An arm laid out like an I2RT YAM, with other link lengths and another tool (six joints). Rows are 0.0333 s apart.
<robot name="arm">
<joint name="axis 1" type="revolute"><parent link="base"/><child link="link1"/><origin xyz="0 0 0.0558" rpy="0 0 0"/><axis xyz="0 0 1"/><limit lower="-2.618" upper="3.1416"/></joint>
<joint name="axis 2" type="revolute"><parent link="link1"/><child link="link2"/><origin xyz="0.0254 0.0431 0.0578" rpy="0 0 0"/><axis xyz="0 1 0"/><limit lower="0" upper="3.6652"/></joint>
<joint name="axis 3" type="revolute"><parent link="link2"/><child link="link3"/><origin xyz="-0.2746 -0.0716 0" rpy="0 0 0"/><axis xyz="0 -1 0"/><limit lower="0" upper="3.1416"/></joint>
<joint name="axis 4" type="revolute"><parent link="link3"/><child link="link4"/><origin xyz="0.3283 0.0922 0.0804" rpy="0 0 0"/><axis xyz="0 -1 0"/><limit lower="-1.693" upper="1.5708"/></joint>
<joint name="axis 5" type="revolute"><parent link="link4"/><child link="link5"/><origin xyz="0.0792 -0.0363 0.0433" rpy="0 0 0"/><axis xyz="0 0 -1"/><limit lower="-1.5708" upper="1.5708"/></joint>
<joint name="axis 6" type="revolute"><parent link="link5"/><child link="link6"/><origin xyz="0.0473 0 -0.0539" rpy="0 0 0"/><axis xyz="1 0 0"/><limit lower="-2.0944" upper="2.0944"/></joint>
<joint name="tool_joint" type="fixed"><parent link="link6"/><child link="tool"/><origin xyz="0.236 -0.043 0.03" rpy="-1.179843 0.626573 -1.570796"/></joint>
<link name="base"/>
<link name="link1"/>
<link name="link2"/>
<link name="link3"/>
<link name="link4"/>
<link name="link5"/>
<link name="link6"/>
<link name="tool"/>
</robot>
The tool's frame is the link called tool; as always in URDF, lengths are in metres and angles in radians.
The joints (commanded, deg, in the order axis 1, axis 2, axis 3, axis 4, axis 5, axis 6), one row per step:
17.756, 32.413, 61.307, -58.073, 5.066, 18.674
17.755, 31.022, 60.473, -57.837, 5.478, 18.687
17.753, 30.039, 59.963, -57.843, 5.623, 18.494
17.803, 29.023, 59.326, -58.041, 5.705, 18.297
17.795, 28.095, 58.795, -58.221, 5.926, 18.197
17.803, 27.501, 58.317, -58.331, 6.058, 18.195
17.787, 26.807, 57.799, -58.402, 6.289, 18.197
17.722, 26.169, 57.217, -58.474, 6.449, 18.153
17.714, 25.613, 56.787, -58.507, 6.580, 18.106
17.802, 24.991, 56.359, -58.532, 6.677, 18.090
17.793, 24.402, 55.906, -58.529, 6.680, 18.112
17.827, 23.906, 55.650, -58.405, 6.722, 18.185
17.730, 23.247, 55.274, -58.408, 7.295, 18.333
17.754, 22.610, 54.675, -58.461, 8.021, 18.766
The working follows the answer.
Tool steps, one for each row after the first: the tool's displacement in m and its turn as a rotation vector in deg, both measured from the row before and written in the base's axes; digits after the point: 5 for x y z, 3 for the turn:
-0.00310, -0.00310, 0.00134, 0.064, -0.813, -0.368
-0.00271, -0.00157, 0.00078, -0.090, -0.499, -0.039
-0.00323, -0.00108, -0.00142, -0.152, -0.218, 0.069
-0.00289, -0.00207, -0.00081, -0.118, -0.255, -0.158
-0.00167, -0.00116, -0.00191, -0.058, -0.025, -0.108
-0.00178, -0.00184, -0.00149, -0.068, -0.132, -0.222
-0.00145, -0.00166, -0.00245, -0.114, -0.014, -0.187
-0.00131, -0.00112, -0.00123, -0.070, -0.114, -0.103
-0.00159, -0.00046, -0.00087, -0.005, -0.177, 0.009
-0.00130, -0.00049, -0.00124, 0.060, -0.129, -0.022
-0.00098, -0.00034, 0.00082, 0.157, -0.341, -0.036
-0.00147, -0.00399, 0.00009, -0.027, -0.322, -0.675
-0.00137, -0.00406, -0.00258, 0.072, -0.022, -0.817

Tool pose at each row, in the base's axes (x y z in m, rotation vector in deg; rounded; the steps above come from the unrounded poses):
0.35341, 0.06302, 0.31933, -35.555, 100.561, -35.820
0.35030, 0.05992, 0.32067, -34.867, 99.967, -36.187
0.34759, 0.05835, 0.32145, -34.692, 99.497, -36.398
0.34436, 0.05727, 0.32003, -34.765, 99.232, -36.532
0.34147, 0.05520, 0.31922, -34.611, 99.031, -36.801
0.33980, 0.05404, 0.31731, -34.552, 99.038, -36.934
0.33802, 0.05220, 0.31582, -34.360, 98.988, -37.177
0.33657, 0.05054, 0.31337, -34.278, 99.023, -37.413
0.33527, 0.04943, 0.31213, -34.193, 98.941, -37.571
0.33368, 0.04897, 0.31126, -34.130, 98.772, -37.604
0.33238, 0.04848, 0.31002, -34.016, 98.674, -37.590
0.33140, 0.04814, 0.31084, -33.733, 98.409, -37.541
0.32993, 0.04415, 0.31093, -33.061, 98.368, -38.105
0.32856, 0.04009, 0.30835, -32.327, 98.682, -38.623

